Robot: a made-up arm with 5 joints.
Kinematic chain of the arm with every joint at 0, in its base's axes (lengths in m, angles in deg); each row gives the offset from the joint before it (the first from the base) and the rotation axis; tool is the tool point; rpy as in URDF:
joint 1: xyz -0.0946 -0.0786 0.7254 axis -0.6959 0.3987 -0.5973
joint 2: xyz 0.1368 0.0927 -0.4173 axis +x
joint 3: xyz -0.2 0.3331 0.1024 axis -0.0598 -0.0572 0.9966
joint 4: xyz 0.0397 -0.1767 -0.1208 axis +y
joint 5: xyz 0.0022 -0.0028 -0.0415 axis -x
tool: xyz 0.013 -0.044 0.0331 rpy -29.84 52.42 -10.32
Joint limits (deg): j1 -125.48..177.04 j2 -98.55..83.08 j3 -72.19..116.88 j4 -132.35..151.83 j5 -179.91..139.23
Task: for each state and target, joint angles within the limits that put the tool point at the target. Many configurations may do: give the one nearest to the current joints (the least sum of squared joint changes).
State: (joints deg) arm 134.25 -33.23 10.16 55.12 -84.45
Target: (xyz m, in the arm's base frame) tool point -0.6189 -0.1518 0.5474
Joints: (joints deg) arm 126.39 -23.34 0.94 64.53 -83.32
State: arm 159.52 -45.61 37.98 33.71 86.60
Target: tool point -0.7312 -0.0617 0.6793
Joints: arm 151.73 -52.48 -11.79 45.78 127.55
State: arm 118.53 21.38 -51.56 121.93 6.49
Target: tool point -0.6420 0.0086 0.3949
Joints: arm 158.83 -4.77 -71.23 122.09 -29.22
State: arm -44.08 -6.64 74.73 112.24 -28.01
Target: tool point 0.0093 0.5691 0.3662
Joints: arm -28.56 -25.39 97.28 112.50 -6.69
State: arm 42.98 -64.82 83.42 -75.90 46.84
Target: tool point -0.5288 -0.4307 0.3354
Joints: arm 93.46 -67.42 53.34 -79.30 59.43
